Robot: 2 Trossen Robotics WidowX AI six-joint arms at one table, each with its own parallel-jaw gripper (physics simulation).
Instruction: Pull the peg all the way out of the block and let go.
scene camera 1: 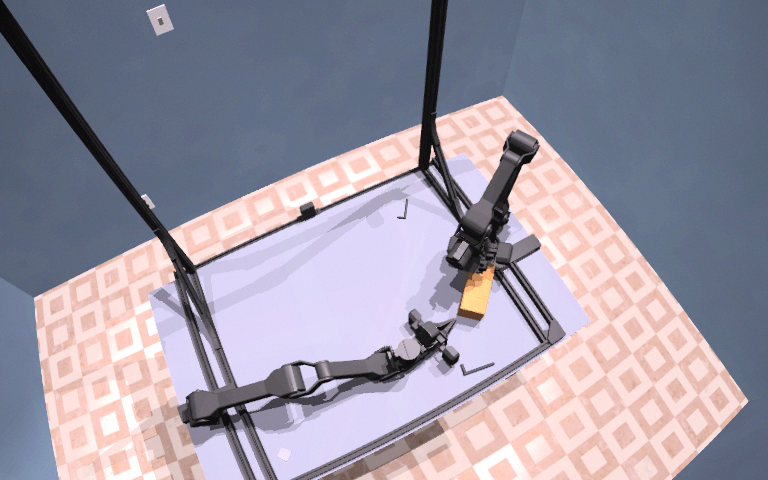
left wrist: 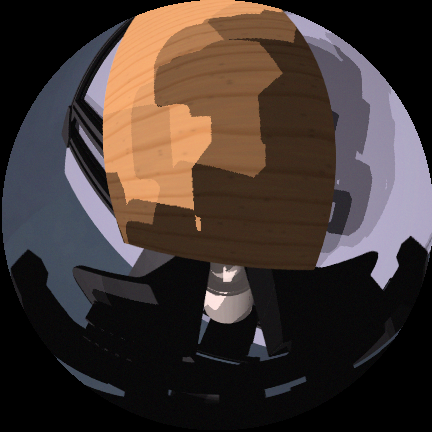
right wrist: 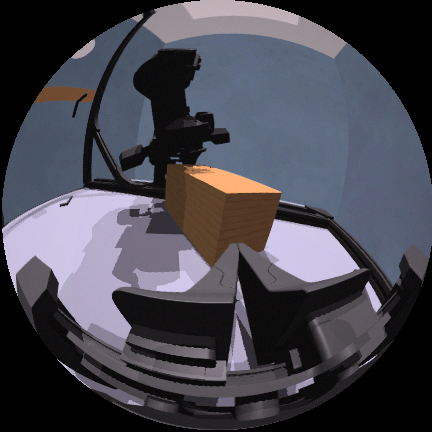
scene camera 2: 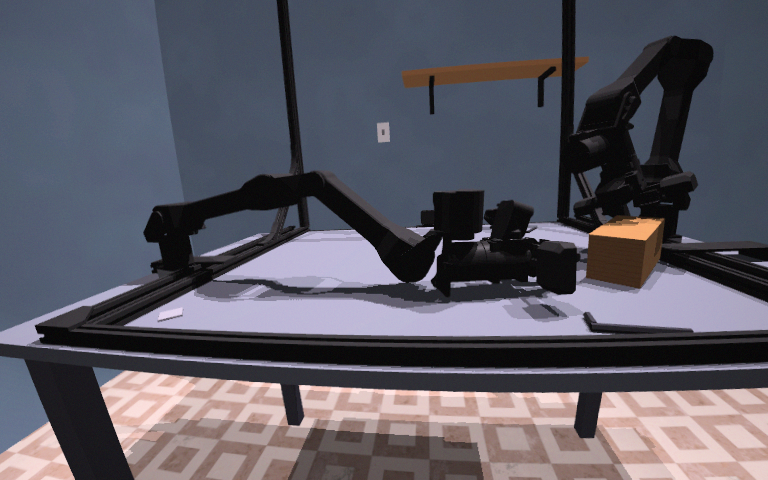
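Where they show: left gripper, fingertip midpoint: (left wrist: pixel 225 239); right gripper, fingertip midpoint: (scene camera 1: pixel 455 319) (right wrist: pixel 236 248) (scene camera 2: pixel 578 256); left arm's base, origin of the base link: (right wrist: pixel 163 183); right arm's base, origin of the base link: (scene camera 1: pixel 208 414) (scene camera 2: pixel 179 265).
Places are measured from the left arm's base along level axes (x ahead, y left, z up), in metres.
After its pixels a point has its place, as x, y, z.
Note:
An orange wooden block (scene camera 1: pixel 476 291) {0.207, 0.167, 0.057} (scene camera 2: pixel 614 257) {0.249, 0.206, 0.021} (left wrist: pixel 220 125) (right wrist: pixel 245 210) {0.258, 0.198, 0.036} lies at the right of the table. A pale metallic peg (left wrist: pixel 227 302) {0.101, 0.073, 0.050} shows at the block's end in the left wrist view. The block's edge hides its other end, so I cannot tell whether it is still inside. My left gripper (scene camera 1: pixel 488 263) {0.110, 0.093, 0.016} (left wrist: pixel 225 239) {0.110, 0.093, 0.016} is shut on the peg, close against the block's far end. My right gripper (scene camera 1: pixel 454 321) {0.295, 0.193, 0.021} (right wrist: pixel 236 248) {0.295, 0.193, 0.021} is shut and empty, its fingertips together just off the block's near end. Its fingertips are hidden in scene camera 2.
An L-shaped black piece (scene camera 1: pixel 478 369) {0.320, 0.346, -0.012} (scene camera 2: pixel 640 328) {0.318, 0.348, -0.012} lies near the front edge, and another L-shaped piece (scene camera 1: pixel 404 209) {0.191, -0.208, -0.013} lies farther back. A small white square (scene camera 1: pixel 284 454) {0.897, 0.258, -0.016} (scene camera 2: pixel 170 314) {0.895, 0.261, -0.016} lies at the front left. A black frame rail (scene camera 1: pixel 523 300) {0.083, 0.264, 0.002} runs beside the block.

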